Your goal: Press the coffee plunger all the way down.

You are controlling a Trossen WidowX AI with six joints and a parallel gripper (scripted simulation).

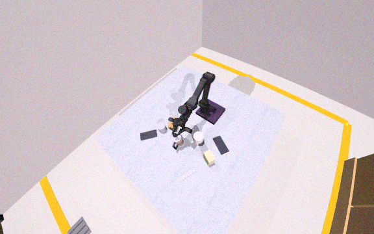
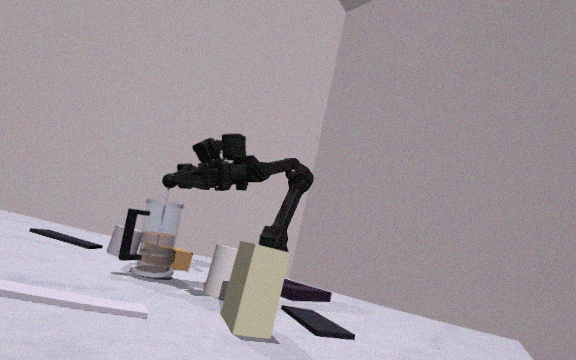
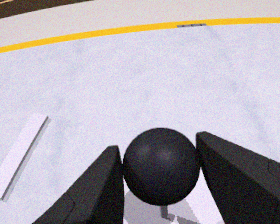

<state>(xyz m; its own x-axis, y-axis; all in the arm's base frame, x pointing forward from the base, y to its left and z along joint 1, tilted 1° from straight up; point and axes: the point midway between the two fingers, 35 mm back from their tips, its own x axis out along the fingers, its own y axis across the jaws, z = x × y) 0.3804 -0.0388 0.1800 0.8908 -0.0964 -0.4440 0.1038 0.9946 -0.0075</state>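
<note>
Now: gripper tip 10 cm above the glass coffee press. The rest, counted from my gripper tip: orange block: 15 cm behind, 13 cm to the right, 17 cm below.
</note>
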